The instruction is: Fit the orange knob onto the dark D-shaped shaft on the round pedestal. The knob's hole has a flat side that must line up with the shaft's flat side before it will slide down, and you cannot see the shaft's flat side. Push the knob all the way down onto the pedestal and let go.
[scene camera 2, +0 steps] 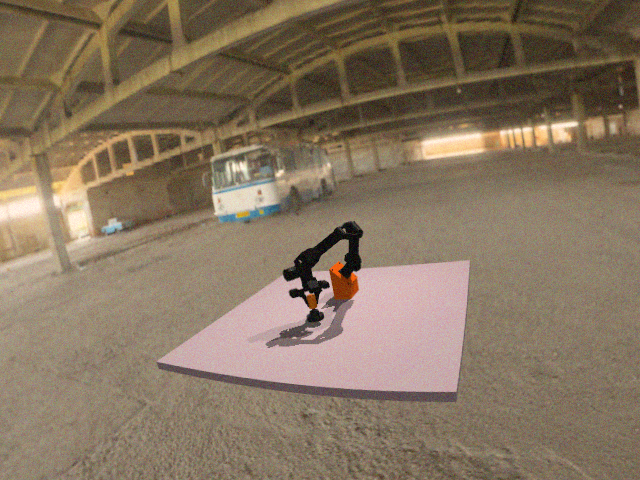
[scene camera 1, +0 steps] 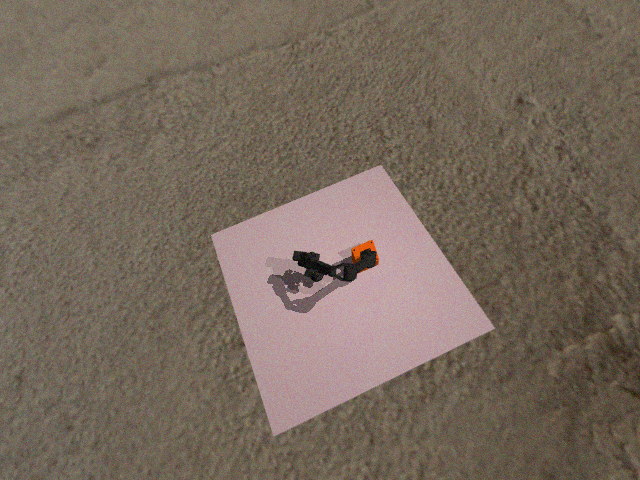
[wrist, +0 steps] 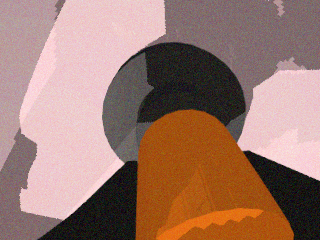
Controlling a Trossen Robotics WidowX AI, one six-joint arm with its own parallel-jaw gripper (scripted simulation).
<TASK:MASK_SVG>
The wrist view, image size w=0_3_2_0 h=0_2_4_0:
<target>my gripper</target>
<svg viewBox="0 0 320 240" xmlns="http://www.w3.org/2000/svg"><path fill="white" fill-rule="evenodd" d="M137 161L125 161L119 168L119 171L112 177L109 177L103 187L97 188L95 193L81 204L81 207L68 216L68 219L65 217L64 221L57 224L57 227L53 227L51 231L48 231L48 233L45 233L45 235L37 240L135 240ZM243 151L249 163L253 165L252 168L256 169L257 176L261 177L264 185L267 185L269 193L271 193L273 199L275 199L277 205L283 211L281 213L284 213L284 216L287 217L293 232L293 240L320 240L320 180L316 180L315 177L309 177L308 175L305 176L304 173L288 168L287 165L276 163L275 160L269 160L267 157L259 155L259 153Z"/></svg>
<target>orange knob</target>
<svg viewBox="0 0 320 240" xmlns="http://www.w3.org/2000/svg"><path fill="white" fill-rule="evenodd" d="M147 129L140 143L139 164L137 164L135 240L293 240L291 225L289 225L284 213L281 213L283 211L281 211L279 205L277 205L275 199L269 193L267 185L264 185L261 177L257 176L256 169L252 168L253 165L249 163L247 156L239 148L239 144L229 135L227 127L217 120L215 116L203 111L196 111L196 109L183 109L183 111L167 113L167 115L156 120Z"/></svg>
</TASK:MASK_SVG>
